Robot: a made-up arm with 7 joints. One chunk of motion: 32 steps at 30 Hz.
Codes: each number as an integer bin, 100 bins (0 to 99) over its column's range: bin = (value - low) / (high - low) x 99, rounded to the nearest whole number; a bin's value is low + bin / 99 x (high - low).
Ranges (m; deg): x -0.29..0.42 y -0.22..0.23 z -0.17..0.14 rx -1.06..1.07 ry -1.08..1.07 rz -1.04..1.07
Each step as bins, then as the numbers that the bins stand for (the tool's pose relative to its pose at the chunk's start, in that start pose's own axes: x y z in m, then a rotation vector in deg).
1 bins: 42 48 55 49 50 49
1 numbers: 0.0112 -0.0018 0.0022 -0.01 0.01 0.00
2 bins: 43 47 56 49 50 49
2 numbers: 0.0184 -0.0064 0.0054 -0.01 0.01 0.00
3 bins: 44 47 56 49 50 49
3 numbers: 0.0256 -0.0064 0.0054 -0.01 0.01 0.00
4 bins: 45 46 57 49 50 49
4 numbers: 0.0327 -0.0109 0.0085 -0.01 0.01 0.00
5 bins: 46 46 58 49 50 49
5 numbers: 0.0399 -0.0109 0.0116 -0.01 0.01 0.00
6 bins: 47 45 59 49 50 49
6 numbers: 0.0471 -0.0155 0.0147 -0.01 0.01 0.00
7 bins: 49 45 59 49 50 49
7 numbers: 0.0614 -0.0155 0.0147 -0.01 0.01 0.00
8 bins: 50 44 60 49 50 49
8 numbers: 0.0686 -0.0200 0.0179 -0.01 0.01 0.00
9 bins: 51 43 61 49 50 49
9 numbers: 0.0758 -0.0245 0.0210 -0.01 0.01 0.00
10 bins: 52 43 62 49 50 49
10 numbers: 0.0829 -0.0245 0.0241 -0.01 0.01 0.00
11 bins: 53 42 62 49 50 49
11 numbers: 0.0901 -0.0291 0.0241 -0.01 0.01 0.00
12 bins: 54 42 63 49 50 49
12 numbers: 0.0973 -0.0291 0.0273 -0.01 0.01 0.00
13 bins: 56 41 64 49 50 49
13 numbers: 0.1116 -0.0336 0.0304 -0.01 0.01 0.00
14 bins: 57 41 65 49 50 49
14 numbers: 0.1188 -0.0336 0.0335 -0.01 0.01 0.00
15 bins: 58 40 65 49 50 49
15 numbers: 0.1260 -0.0382 0.0335 -0.01 0.01 0.00
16 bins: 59 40 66 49 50 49
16 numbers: 0.1331 -0.0382 0.0367 -0.01 0.01 0.00
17 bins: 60 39 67 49 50 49
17 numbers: 0.1403 -0.0427 0.0398 -0.01 0.01 0.00
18 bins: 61 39 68 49 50 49
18 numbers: 0.1475 -0.0427 0.0429 -0.01 0.01 0.00
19 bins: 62 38 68 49 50 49
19 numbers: 0.1546 -0.0473 0.0429 -0.01 0.01 0.00
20 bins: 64 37 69 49 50 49
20 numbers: 0.1690 -0.0518 0.0461 -0.01 0.01 0.00
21 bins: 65 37 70 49 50 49
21 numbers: 0.1762 -0.0518 0.0492 -0.01 0.01 0.00
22 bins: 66 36 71 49 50 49
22 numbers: 0.1833 -0.0564 0.0523 -0.01 0.01 0.00
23 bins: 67 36 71 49 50 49
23 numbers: 0.1905 -0.0564 0.0523 -0.01 0.01 0.00
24 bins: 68 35 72 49 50 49
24 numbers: 0.1977 -0.0609 0.0555 -0.01 0.01 0.00
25 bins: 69 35 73 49 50 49
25 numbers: 0.2048 -0.0609 0.0586 -0.01 0.01 0.00
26 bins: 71 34 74 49 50 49
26 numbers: 0.2192 -0.0655 0.0617 -0.01 0.01 0.00
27 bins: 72 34 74 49 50 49
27 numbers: 0.2264 -0.0655 0.0617 -0.01 0.01 0.00
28 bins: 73 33 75 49 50 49
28 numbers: 0.2335 -0.0700 0.0648 -0.01 0.01 0.00
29 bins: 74 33 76 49 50 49
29 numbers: 0.2407 -0.0700 0.0680 -0.01 0.01 0.00
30 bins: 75 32 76 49 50 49
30 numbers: 0.2479 -0.0745 0.0680 -0.01 0.01 0.00
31 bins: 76 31 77 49 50 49
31 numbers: 0.2551 -0.0791 0.0711 -0.01 0.01 0.00
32 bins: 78 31 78 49 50 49
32 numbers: 0.2694 -0.0791 0.0742 -0.01 0.01 0.00
